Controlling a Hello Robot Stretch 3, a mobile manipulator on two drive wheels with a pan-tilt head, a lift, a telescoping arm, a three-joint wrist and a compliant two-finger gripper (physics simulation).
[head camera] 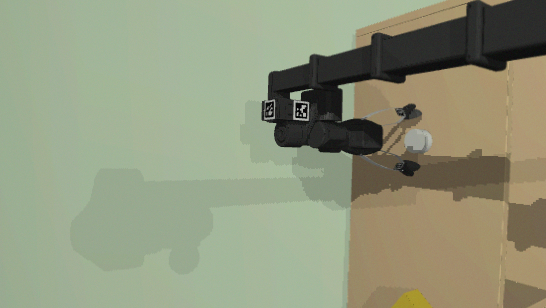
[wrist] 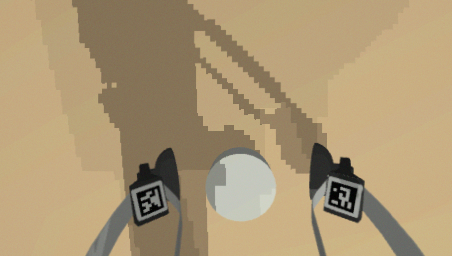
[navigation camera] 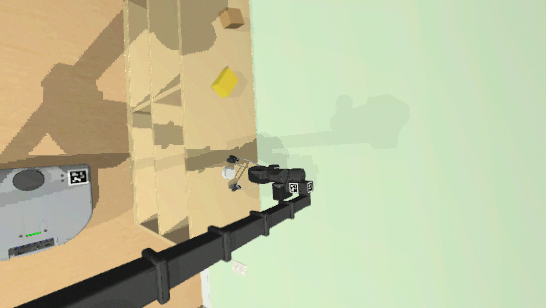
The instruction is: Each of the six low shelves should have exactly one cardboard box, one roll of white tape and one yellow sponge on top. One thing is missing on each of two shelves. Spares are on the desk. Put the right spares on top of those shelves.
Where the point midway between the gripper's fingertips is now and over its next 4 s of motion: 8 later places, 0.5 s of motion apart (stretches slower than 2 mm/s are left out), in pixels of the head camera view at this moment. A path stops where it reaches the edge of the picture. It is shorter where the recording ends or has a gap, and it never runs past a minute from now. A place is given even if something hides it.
My gripper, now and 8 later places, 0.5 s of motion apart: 416, 140; 408, 139; 390, 138; 371, 137; 354, 136; 348, 136; 358, 136; 383, 136; 421, 135
